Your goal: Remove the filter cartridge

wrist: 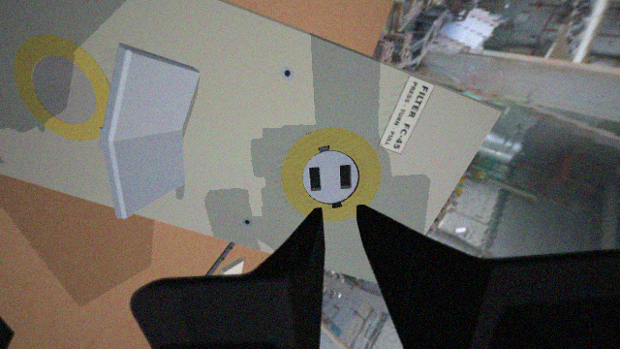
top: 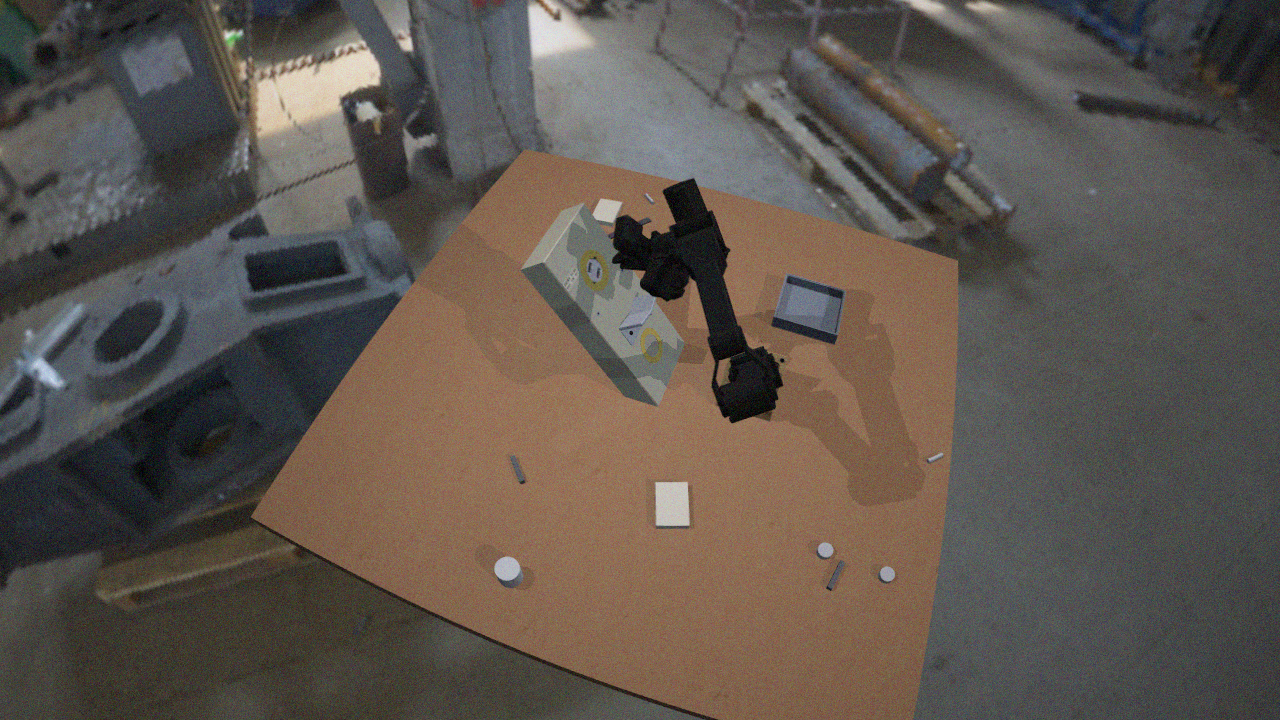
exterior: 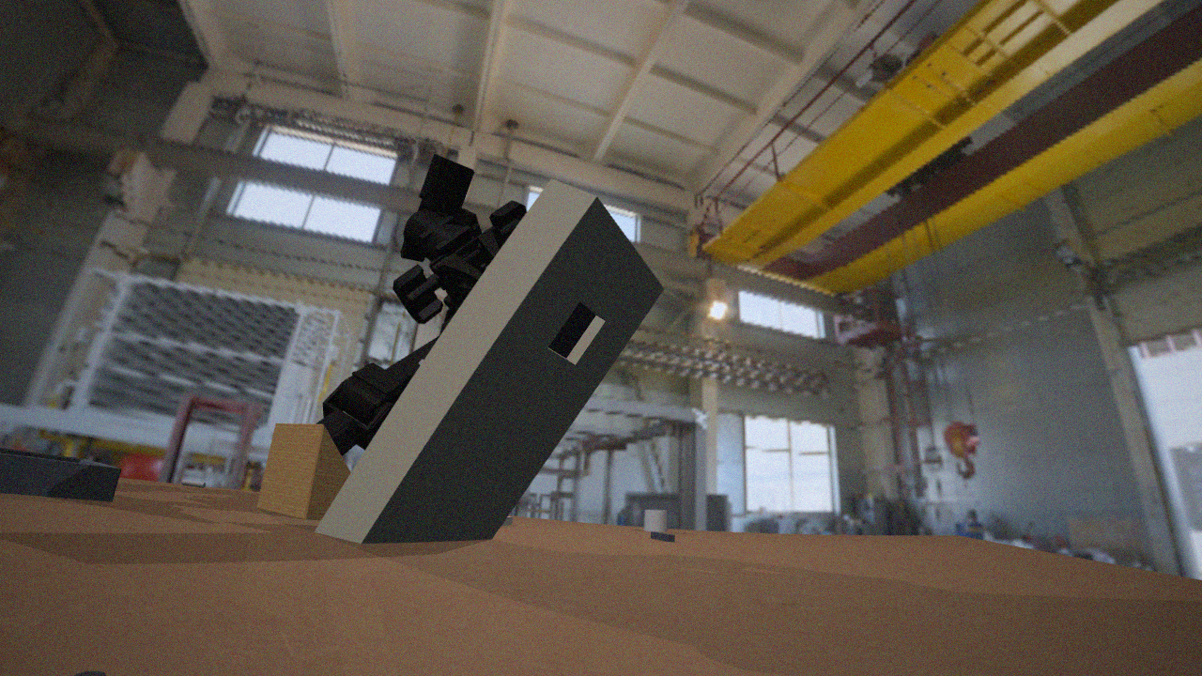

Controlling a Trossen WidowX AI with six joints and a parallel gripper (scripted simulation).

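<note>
Now: the round grey filter cartridge 6 cm ahead of my gripper tip and 4 cm below it. From my gripper tip the other things lie so: grey flap: 4 cm behind, 13 cm below; beige service panel: 1 cm ahead, 11 cm below; grey tray: 37 cm behind, 28 cm to the right, 26 cm below.
</note>
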